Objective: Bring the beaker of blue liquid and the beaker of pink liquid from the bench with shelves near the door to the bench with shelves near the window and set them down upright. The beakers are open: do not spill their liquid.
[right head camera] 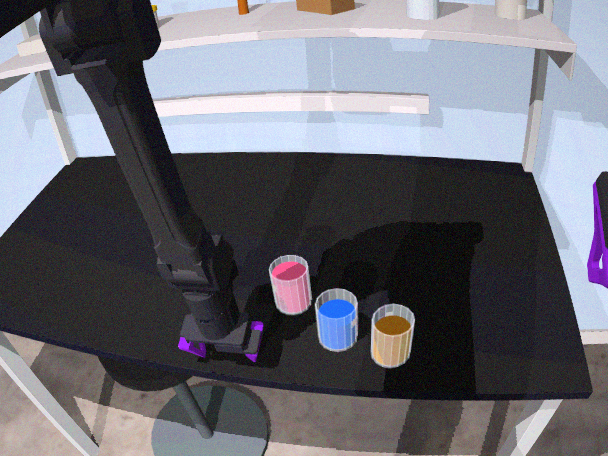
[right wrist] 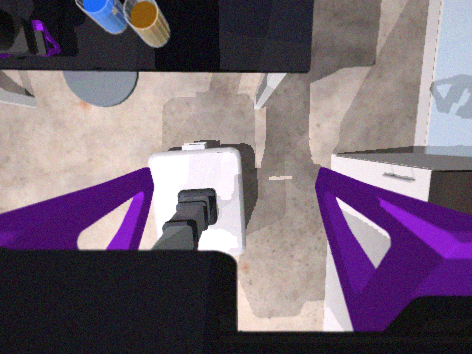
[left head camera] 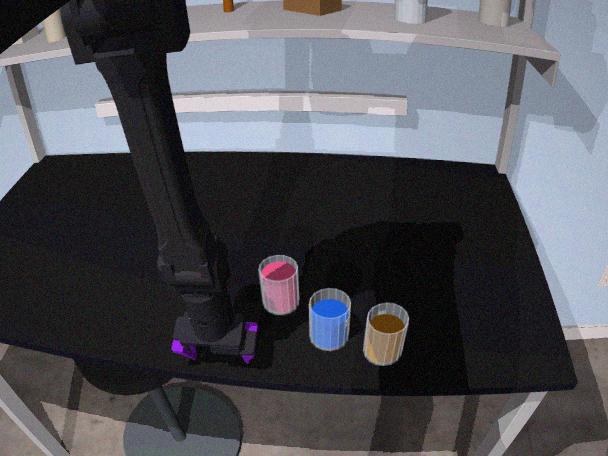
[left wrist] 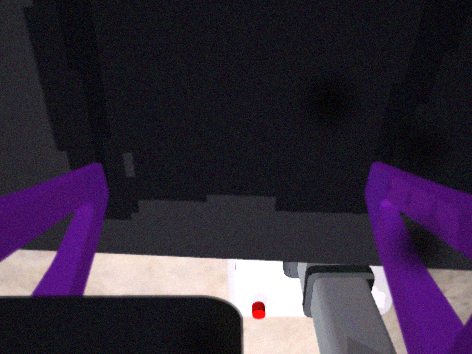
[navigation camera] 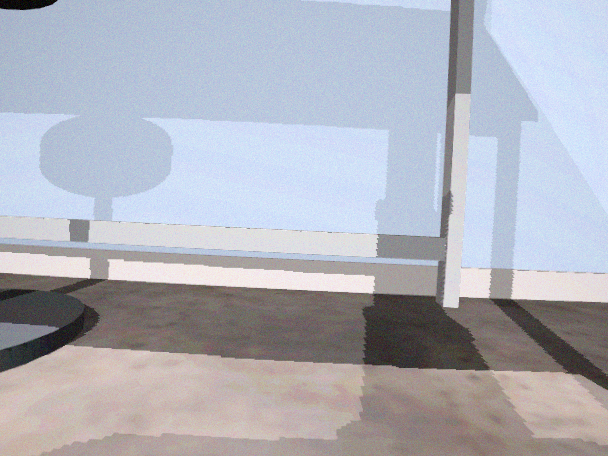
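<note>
The pink beaker stands upright on the black bench top. The blue beaker stands upright to its right and nearer the front edge. My left gripper is open and empty, pointing down near the front edge, to the left of both beakers and apart from them. My right gripper is open and empty over the floor; in the right head camera part of it shows at the right edge, well right of the bench.
A beaker of orange-brown liquid stands close right of the blue one. A shelf with a brown box runs above the bench's back. A round stool base stands below the front edge. A white cabinet stands at the right.
</note>
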